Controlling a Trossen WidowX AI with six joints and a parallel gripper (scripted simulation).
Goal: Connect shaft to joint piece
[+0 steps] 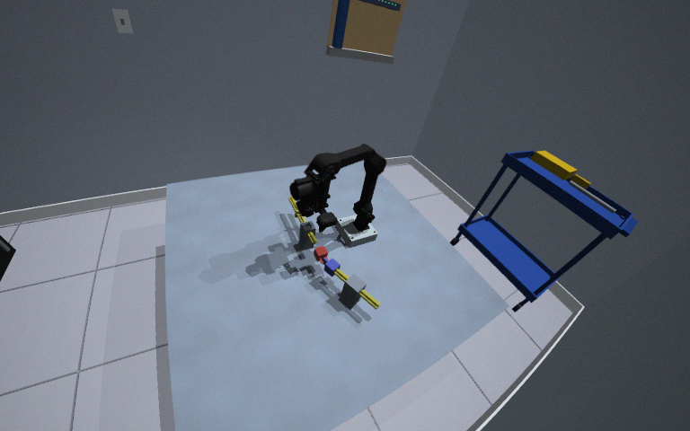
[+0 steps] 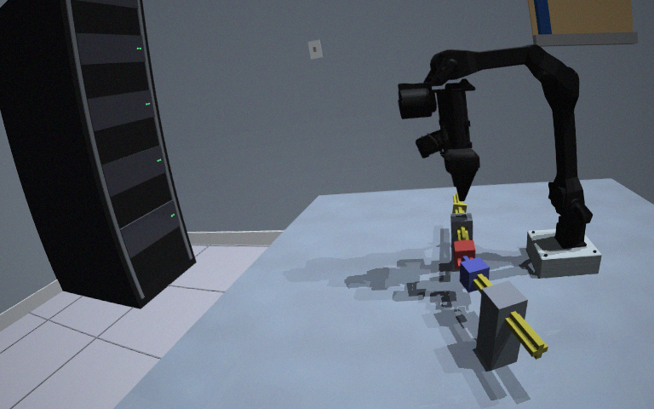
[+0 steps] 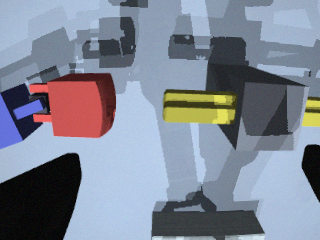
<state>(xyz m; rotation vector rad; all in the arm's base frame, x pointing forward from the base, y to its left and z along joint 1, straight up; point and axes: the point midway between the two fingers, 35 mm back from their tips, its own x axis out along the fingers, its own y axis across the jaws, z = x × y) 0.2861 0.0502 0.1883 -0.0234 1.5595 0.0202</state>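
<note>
My gripper tip is now 10 cm above the joint piece and 7 cm to the right of it.
</note>
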